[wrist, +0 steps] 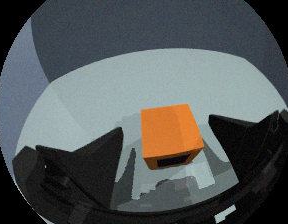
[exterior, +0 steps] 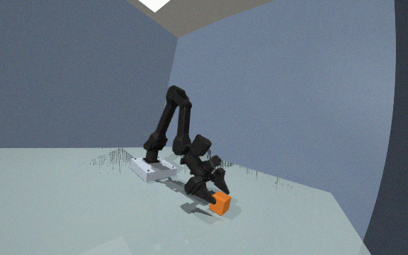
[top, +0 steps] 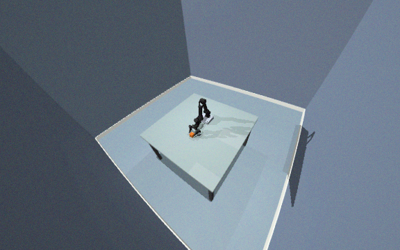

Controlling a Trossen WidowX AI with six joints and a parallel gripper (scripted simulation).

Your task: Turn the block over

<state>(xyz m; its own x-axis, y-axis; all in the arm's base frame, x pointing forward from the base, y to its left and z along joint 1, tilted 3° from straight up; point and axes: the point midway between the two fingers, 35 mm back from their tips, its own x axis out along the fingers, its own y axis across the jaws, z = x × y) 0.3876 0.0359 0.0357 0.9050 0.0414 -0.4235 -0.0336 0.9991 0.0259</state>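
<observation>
The orange block is 20 mm below my gripper tip and 20 mm behind it.
</observation>
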